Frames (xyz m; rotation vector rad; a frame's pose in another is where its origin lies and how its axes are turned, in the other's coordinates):
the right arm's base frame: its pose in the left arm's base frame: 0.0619 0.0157 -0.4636 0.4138 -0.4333 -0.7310
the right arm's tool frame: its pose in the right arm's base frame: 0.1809 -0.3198 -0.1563 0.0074 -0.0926 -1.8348
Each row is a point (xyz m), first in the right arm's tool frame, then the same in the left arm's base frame.
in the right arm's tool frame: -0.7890 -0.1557 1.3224
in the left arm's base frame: -0.0939 0.0412 0.7872
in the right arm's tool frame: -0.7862 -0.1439 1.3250
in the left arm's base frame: -0.0918 0.0292 0.7897
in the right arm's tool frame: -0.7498 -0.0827 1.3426
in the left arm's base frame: -0.0987 -0.0436 0.7952
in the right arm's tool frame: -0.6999 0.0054 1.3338
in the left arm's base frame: -0.0892 -0.1428 0.7755
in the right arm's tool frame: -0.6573 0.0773 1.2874
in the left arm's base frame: -0.0627 -0.2197 0.7252
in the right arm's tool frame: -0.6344 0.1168 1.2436
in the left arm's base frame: -0.0384 -0.2593 0.6822
